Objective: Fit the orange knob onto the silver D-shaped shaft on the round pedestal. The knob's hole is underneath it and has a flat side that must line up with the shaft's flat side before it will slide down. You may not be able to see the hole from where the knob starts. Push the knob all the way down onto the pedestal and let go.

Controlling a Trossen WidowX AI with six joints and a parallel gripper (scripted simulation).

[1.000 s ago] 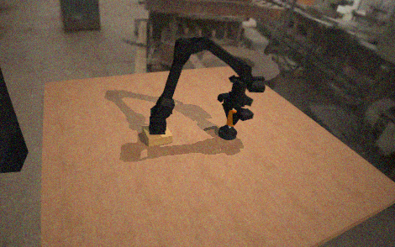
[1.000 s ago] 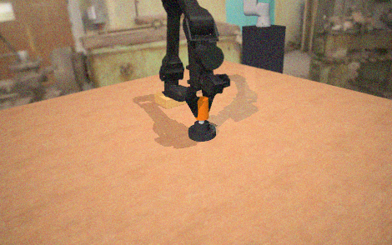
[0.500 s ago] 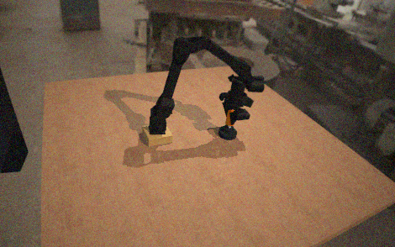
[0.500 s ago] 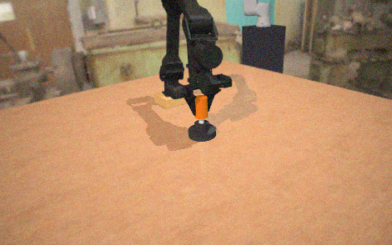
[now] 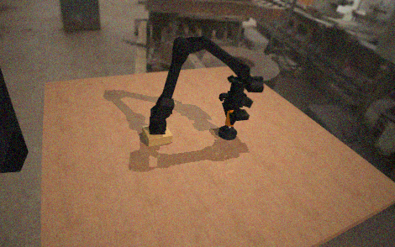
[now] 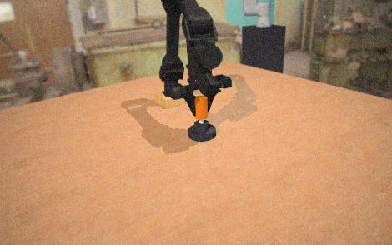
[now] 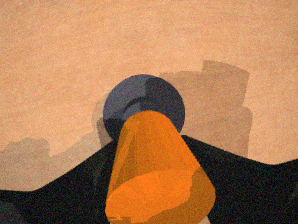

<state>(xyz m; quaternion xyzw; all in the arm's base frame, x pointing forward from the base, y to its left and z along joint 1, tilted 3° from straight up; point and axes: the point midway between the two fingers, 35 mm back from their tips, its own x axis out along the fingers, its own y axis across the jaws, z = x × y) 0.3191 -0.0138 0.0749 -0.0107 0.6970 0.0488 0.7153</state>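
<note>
My gripper tip is 30 mm below the orange knob. From my gripper tip the other things lie so: round pedestal 40 mm below.
</note>
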